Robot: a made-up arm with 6 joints. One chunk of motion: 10 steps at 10 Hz.
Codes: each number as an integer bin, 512 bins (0 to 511) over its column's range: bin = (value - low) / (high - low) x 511, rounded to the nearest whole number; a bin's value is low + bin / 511 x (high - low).
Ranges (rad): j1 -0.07..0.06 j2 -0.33..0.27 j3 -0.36..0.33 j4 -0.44..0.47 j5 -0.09..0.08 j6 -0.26..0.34
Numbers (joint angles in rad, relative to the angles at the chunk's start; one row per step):
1: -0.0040 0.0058 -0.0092 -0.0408 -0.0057 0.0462
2: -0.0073 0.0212 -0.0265 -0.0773 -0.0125 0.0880
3: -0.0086 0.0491 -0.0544 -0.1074 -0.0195 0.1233
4: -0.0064 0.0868 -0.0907 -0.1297 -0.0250 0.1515
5: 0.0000 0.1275 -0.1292 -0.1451 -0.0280 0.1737
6: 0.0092 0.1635 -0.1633 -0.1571 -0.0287 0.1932
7: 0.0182 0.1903 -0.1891 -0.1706 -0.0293 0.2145
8: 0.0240 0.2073 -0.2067 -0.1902 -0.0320 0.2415
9: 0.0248 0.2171 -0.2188 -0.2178 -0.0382 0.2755
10: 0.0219 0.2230 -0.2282 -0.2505 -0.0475 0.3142
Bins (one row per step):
1: 259 286 260 224 253 261
2: 246 299 247 204 233 296
3: 241 323 226 187 212 326
4: 250 355 199 174 195 350
5: 275 390 171 166 186 369
6: 311 420 146 159 184 386
7: 347 443 127 151 182 404
8: 369 458 114 140 174 427
9: 373 466 105 125 156 456
10: 361 471 98 106 128 489

